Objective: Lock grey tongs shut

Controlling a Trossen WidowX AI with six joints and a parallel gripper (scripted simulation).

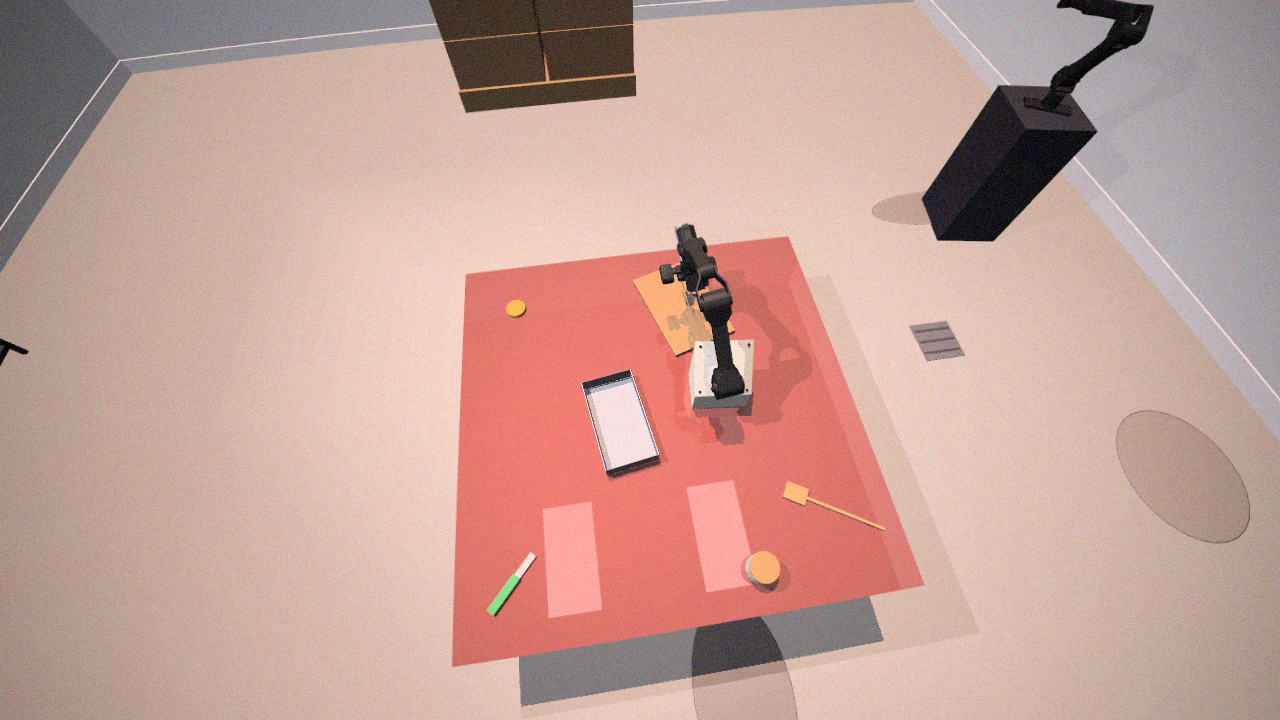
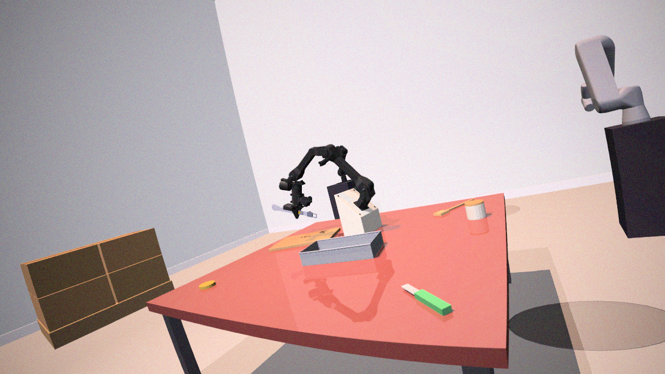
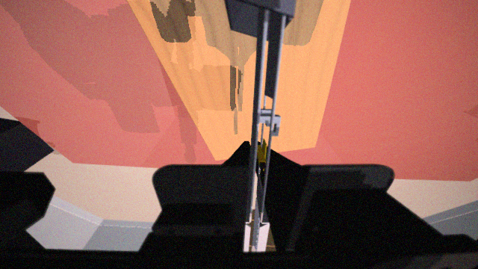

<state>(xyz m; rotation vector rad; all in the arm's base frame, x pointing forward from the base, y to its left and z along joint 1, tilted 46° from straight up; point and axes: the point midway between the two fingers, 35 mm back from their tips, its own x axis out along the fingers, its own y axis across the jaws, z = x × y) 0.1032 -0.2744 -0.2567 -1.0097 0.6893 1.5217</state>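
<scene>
My gripper tip is now 12 cm above the wooden board and 2 cm to the right of it. Also, from my gripper tip: green-handled tool: 95 cm to the left, 49 cm ahead, 12 cm below; orange disc: 62 cm ahead, 12 cm below, 4 cm to the left; grey roasting tin: 49 cm to the left, 22 cm ahead, 10 cm below.
</scene>
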